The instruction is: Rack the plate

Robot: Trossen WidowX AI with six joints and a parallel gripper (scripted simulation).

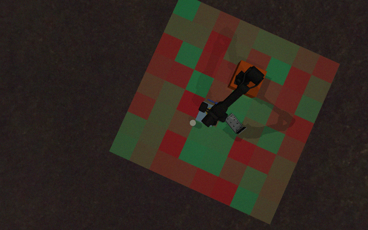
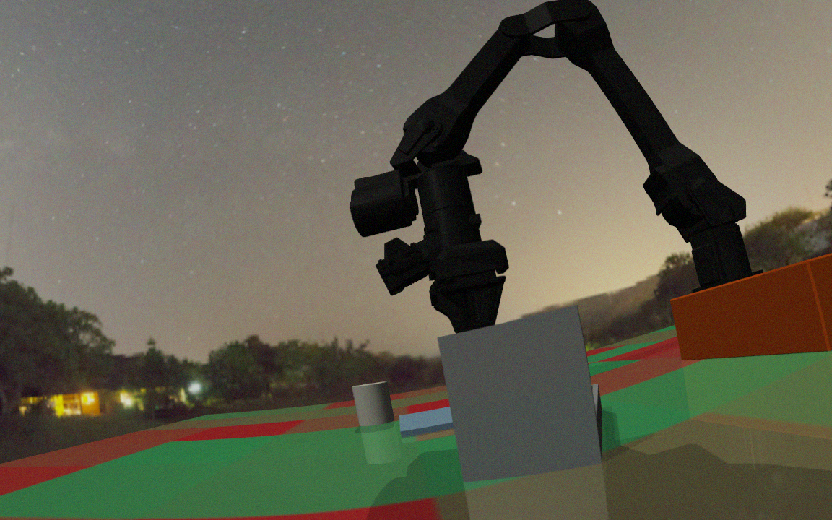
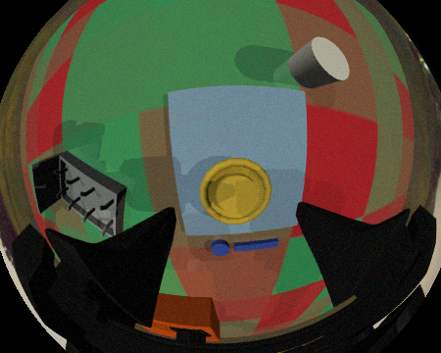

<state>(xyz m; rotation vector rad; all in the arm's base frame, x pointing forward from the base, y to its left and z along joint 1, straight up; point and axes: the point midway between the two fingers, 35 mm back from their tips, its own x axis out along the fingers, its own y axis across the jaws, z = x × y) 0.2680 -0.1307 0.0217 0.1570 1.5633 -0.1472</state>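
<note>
My gripper tip is now 40 mm above the plate and 10 mm past it. The rest, counted from my gripper tip: light blue mat 60 mm below, 10 mm to the right, 10 mm ahead; then white cup 100 mm to the right, 100 mm ahead, 40 mm below; then blue spoon 80 mm behind, 60 mm below, 10 mm to the left.
</note>
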